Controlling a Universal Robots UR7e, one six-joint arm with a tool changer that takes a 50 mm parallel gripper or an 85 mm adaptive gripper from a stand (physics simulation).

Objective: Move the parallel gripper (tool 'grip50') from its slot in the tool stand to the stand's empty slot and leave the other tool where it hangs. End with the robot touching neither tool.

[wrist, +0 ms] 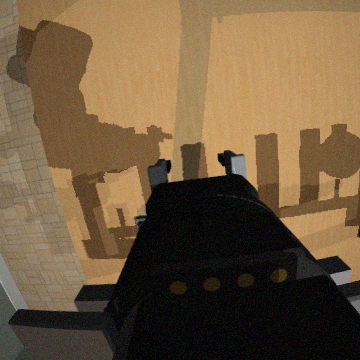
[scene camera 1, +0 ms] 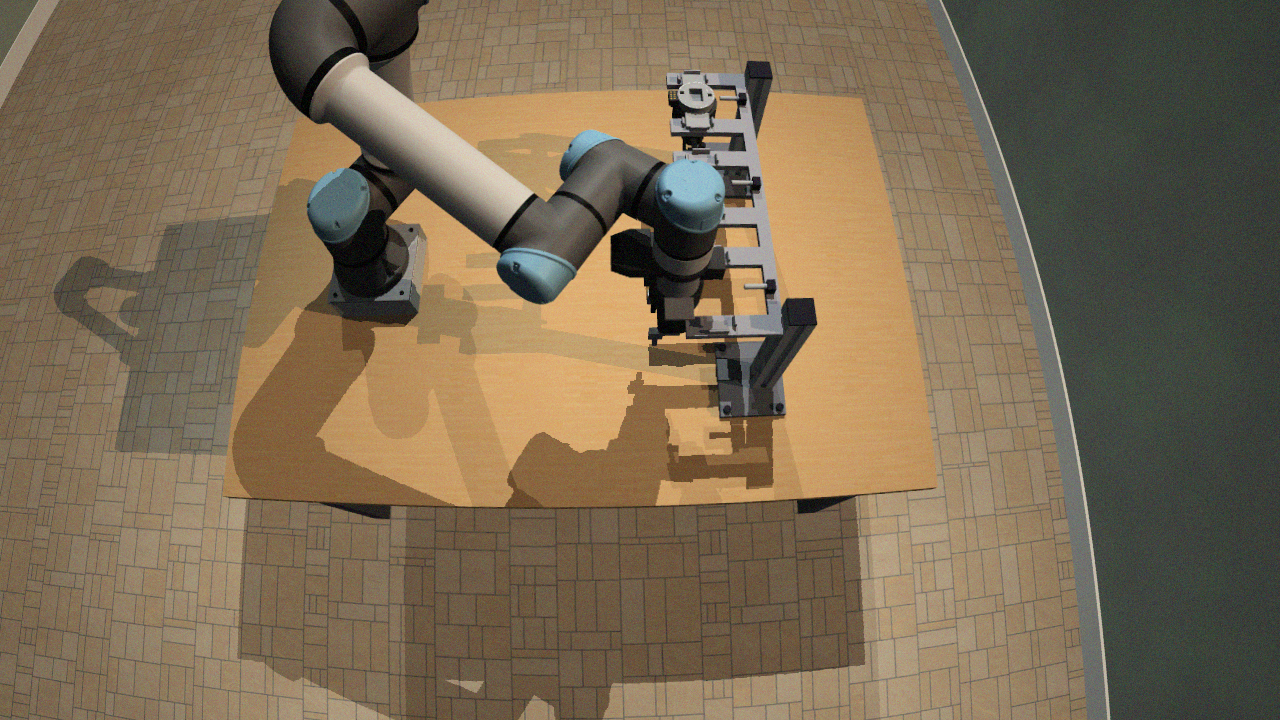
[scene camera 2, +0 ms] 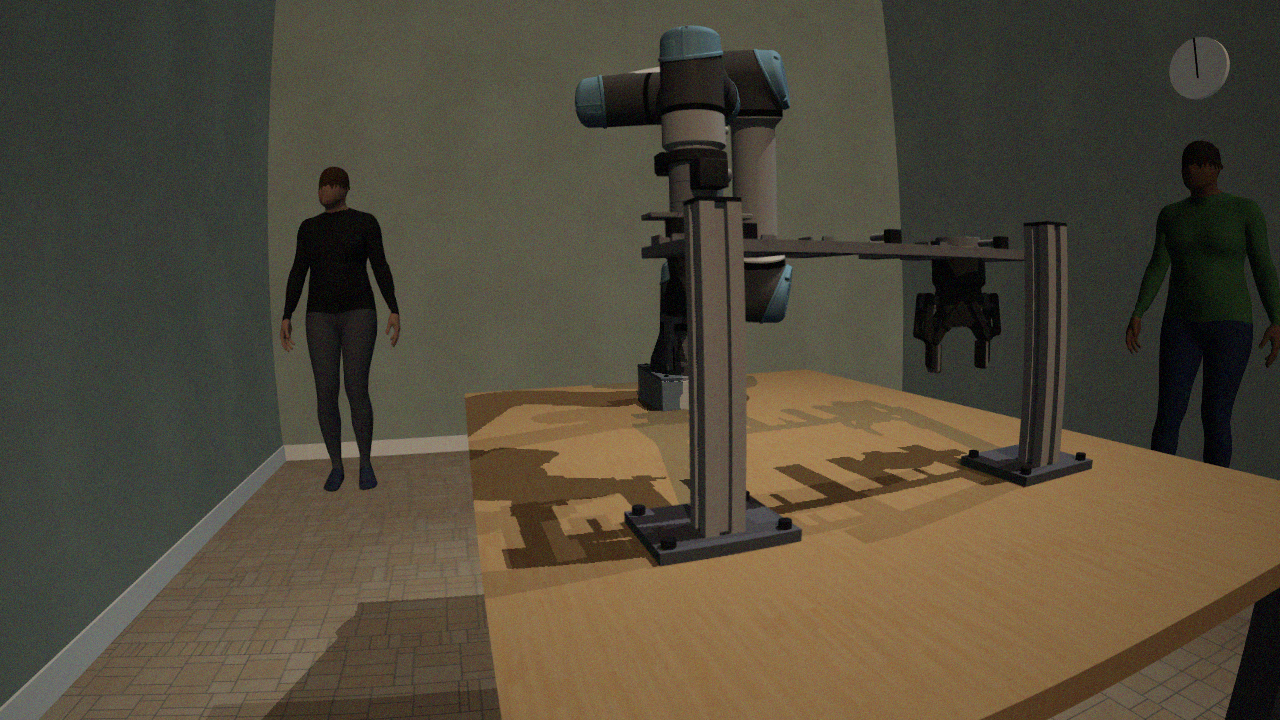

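Seen in the pictures: arm's base, origin of its link: [scene camera 1: 372,262] [scene camera 2: 687,369].
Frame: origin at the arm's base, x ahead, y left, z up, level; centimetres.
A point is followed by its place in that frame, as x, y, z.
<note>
The parallel gripper [scene camera 1: 655,313] [wrist: 196,166] is mounted on my wrist and points down. Its two fingers stand apart with table showing between them, so it is open and empty. It is at the near end slot of the tool stand [scene camera 1: 799,315] @(69.1, -33.1, 25.0) [scene camera 2: 716,358] @(71.5, -33.6, 11.0) [wrist: 60,335] @(51.1, -29.4, 25.6), with fork arms on both sides in the wrist view. In scene camera 2 the near post hides much of it; a flat plate [scene camera 2: 659,216] @(54.5, -30.7, 25.0) beside it shows a little above the fork level. Contact with the forks cannot be told. The adaptive gripper [scene camera 1: 696,96] [scene camera 2: 957,288] hangs in the far end slot. The middle slot shows no tool.
The stand's second post [scene camera 1: 758,85] @(75.2, 11.9, 22.0) [scene camera 2: 1044,349] @(76.5, 10.9, 9.4) rises beside the adaptive gripper. Small pins [scene camera 1: 759,286] @(65.1, -27.1, 22.9) stick out along the rear rail. The robot base [scene camera 1: 380,286] @(2.7, -6.8, 2.5) stands on the table [scene camera 1: 850,429] @(84.6, -44.8, -6.6) [scene camera 2: 895,608] @(89.9, -28.4, -6.6). Two people [scene camera 2: 335,259] [scene camera 2: 1203,259] stand beyond it.
</note>
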